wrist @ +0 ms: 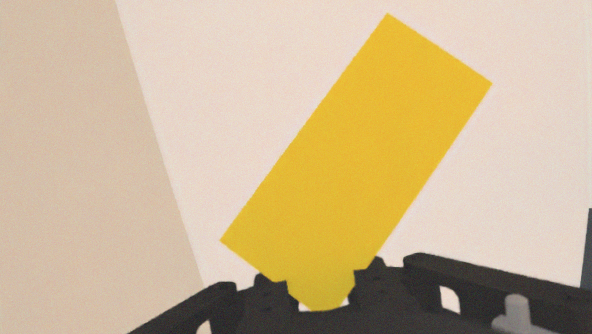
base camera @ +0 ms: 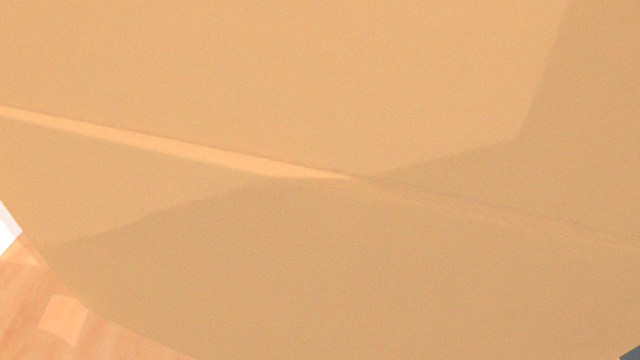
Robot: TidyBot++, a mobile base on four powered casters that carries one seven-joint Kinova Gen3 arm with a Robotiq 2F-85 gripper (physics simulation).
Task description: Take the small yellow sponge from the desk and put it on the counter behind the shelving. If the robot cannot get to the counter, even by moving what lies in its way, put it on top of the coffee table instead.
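Frame: origin at the arm's base, x ahead, y left, z up, level; centimetres.
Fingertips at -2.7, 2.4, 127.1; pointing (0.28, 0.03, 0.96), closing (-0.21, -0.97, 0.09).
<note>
A point is followed by its place in that frame, as x, y, z.
The yellow sponge (wrist: 345,160) @[-9.3, 2.0, 123.2] is held tilted in my gripper (wrist: 316,260) @[-2.7, 2.4, 127.1] in the wrist view. The gripper is shut on its lower end, and the rest of the sponge stands out beyond the fingertips. The sponge and the gripper do not show in the base camera view. A large tan box (base camera: 310,280) @[19.3, 0.5, -18.4] fills most of the base camera view, very close to the camera, with a seam running across it. The counter, the desk and the coffee table cannot be made out.
Wooden floor (base camera: 115,340) @[22.7, 20.6, -39.7] shows at the lower left of the base camera view, with a bit of white skirting (base camera: 7,232) @[33.9, 42.6, -37.9] beside it. A dark corner (base camera: 634,353) @[18.8, -37.6, -37.1] shows at the lower right. Behind the sponge are a pale wall (wrist: 225,75) @[-8.4, 28.6, 204.1] and, at right, a dark edge (wrist: 587,255) @[8.7, -35.0, 150.2].
</note>
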